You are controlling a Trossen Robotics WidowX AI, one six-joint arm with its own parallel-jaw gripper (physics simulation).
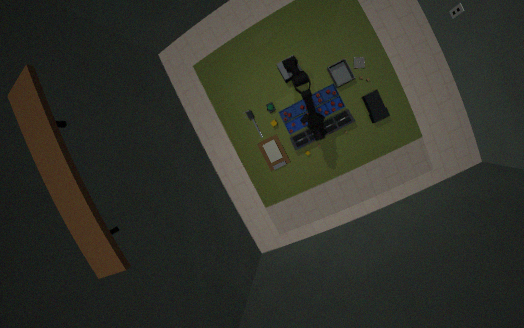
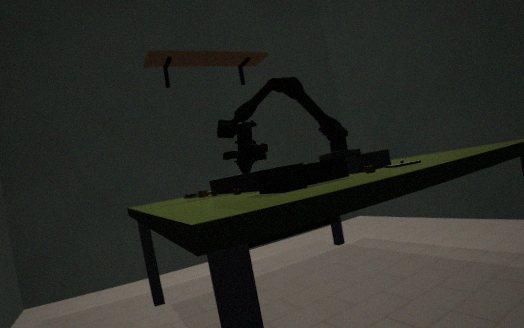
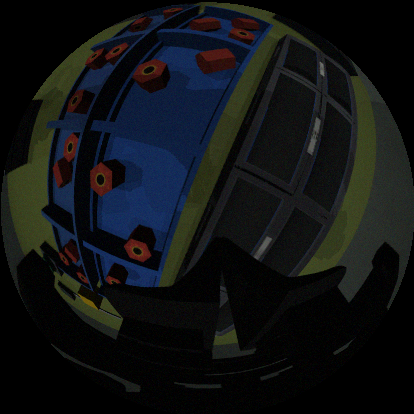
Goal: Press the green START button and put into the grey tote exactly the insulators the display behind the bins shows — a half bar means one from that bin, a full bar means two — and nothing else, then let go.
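Seen in the pictures: gripper, fingertip midpoint: [image 3: 219, 242]; arm's base, origin of the base link: [image 1: 290, 66] [image 2: 340, 151].
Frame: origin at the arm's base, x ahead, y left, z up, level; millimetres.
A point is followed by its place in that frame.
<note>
My gripper [image 1: 320, 134] @[x 443, y 25, z -42 mm] [image 2: 245, 168] @[x 443, y 25, z -42 mm] [image 3: 219, 242] @[x 443, y 25, z -42 mm] is shut with nothing in it. It hangs low over the dark display panel [image 1: 341, 119] [image 3: 293, 127], just past the blue bins [image 1: 297, 109] [image 3: 166, 127]. The display's cells look dark, with only small pale marks. Red hexagonal insulators [image 3: 151, 74] @[x 339, y 105, z -54 mm] [image 3: 105, 177] @[x 349, y 23, z -53 mm] lie scattered in the bins. The green START button [image 1: 270, 107] @[x 212, y -218, z -44 mm] sits left of the bins. The grey tote [image 1: 332, 77] @[x 149, y 255, z -47 mm] stands beyond the bins to the right and looks empty.
A black box [image 1: 375, 106] @[x 424, y 476, z -32 mm] stands right of the display. A yellow cube [image 1: 274, 123] @[x 331, y -225, z -45 mm], a handled tool [image 1: 254, 123] @[x 281, y -373, z -80 mm] and a framed white board [image 1: 273, 152] @[x 532, y -299, z -73 mm] lie left. A grey plate [image 1: 359, 62] @[x 100, y 469, z -69 mm] and small loose pieces [image 1: 364, 79] @[x 226, y 483, z -73 mm] lie near the tote. The arm's base [image 1: 288, 68] is behind the bins.
</note>
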